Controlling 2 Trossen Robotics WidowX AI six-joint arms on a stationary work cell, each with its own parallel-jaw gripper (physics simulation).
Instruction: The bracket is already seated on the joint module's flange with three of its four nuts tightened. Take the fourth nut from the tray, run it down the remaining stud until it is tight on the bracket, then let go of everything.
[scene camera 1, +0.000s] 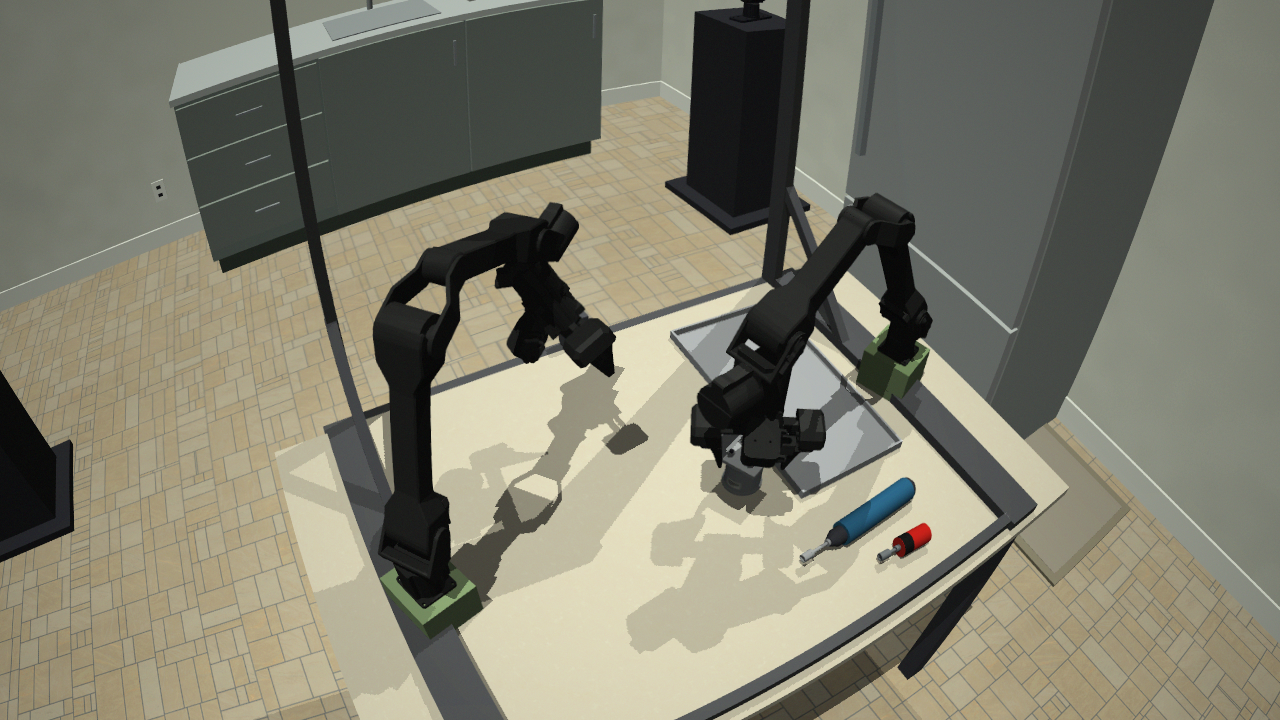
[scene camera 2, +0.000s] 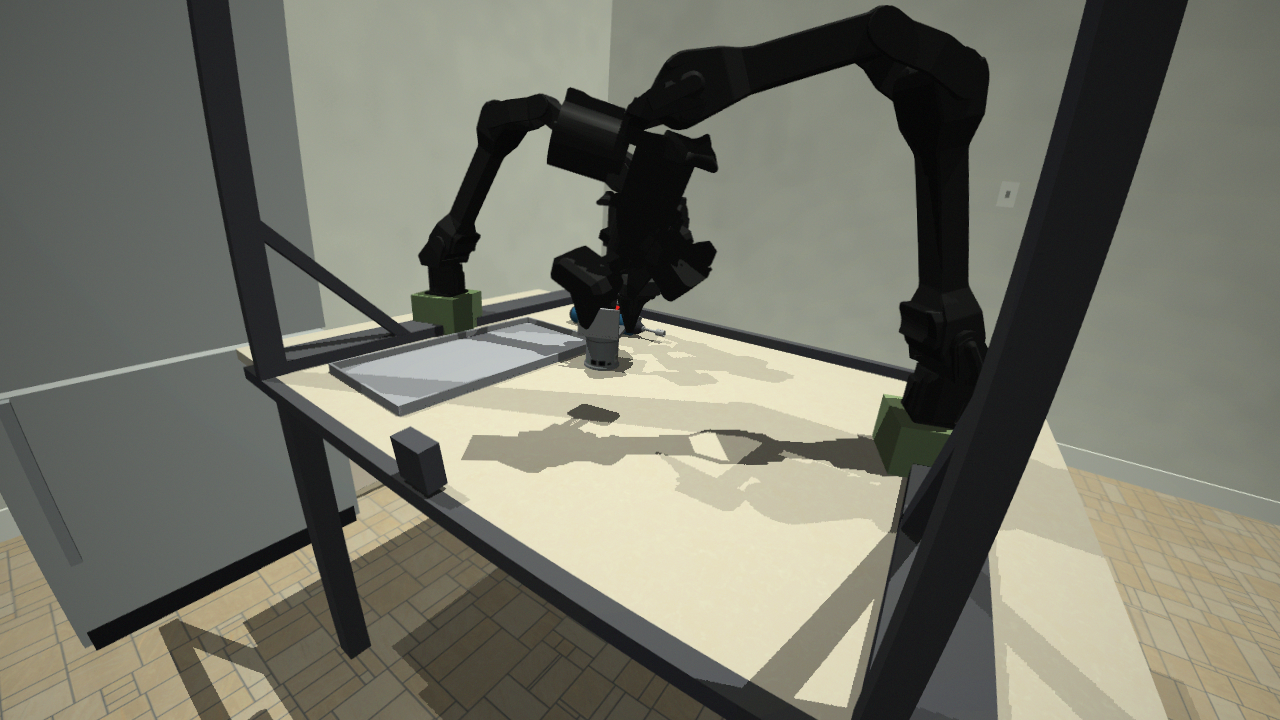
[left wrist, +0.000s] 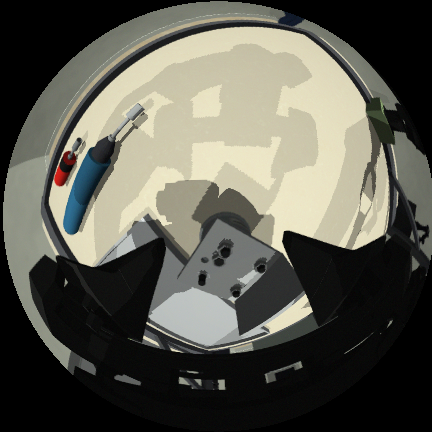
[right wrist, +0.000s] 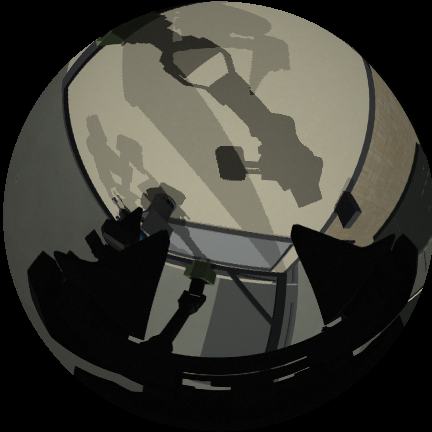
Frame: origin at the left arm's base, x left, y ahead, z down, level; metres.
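Seen in the pictures: left gripper, between the fingertips: (scene camera 1: 751, 467) (scene camera 2: 619, 325) (left wrist: 224, 240) (right wrist: 139, 218); right gripper, between the fingertips: (scene camera 1: 597, 361) (scene camera 2: 608, 311) (right wrist: 231, 233); left arm's base, origin of its link: (scene camera 1: 898, 349) (scene camera 2: 446, 292) (right wrist: 198, 279); right arm's base, origin of its link: (scene camera 1: 426, 582) (scene camera 2: 933, 415).
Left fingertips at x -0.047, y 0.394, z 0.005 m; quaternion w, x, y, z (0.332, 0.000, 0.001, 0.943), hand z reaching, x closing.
Note:
Offsets run from my left fingertips to a thing's top centre.
The grey joint module {dx -0.024, dy -0.023, dz -0.005 m} (scene camera 1: 741, 481) (scene camera 2: 601, 349) (right wrist: 164, 200) stands upright on the table. Its bracket (left wrist: 240, 272) is on top, with several dark round fittings and holes; which are nuts and which is the bare stud I cannot tell. My left gripper (scene camera 1: 750, 456) (left wrist: 224, 240) is open and empty at the top of the module, with the bracket between and beyond its fingertips in the left wrist view. My right gripper (scene camera 1: 572, 362) (right wrist: 231, 233) is open and empty, high above the table. The grey tray {dx -0.087, dy -0.230, dz +0.053 m} (scene camera 1: 850, 452) (scene camera 2: 429, 367) (left wrist: 190, 312) lies beside the module; no nut can be made out in it.
A blue driver {dx +0.179, dy -0.063, dz +0.028 m} (scene camera 1: 877, 512) (left wrist: 87, 185) and a short red driver {dx +0.263, dy -0.069, dz +0.035 m} (scene camera 1: 915, 538) (left wrist: 64, 170) lie on the table near its edge. A small dark block {dx -0.434, dy -0.073, dz +0.012 m} (scene camera 2: 418, 461) (right wrist: 348, 209) sits on the table's edge frame. Dark upright posts (scene camera 2: 234, 188) stand at the table's corners.

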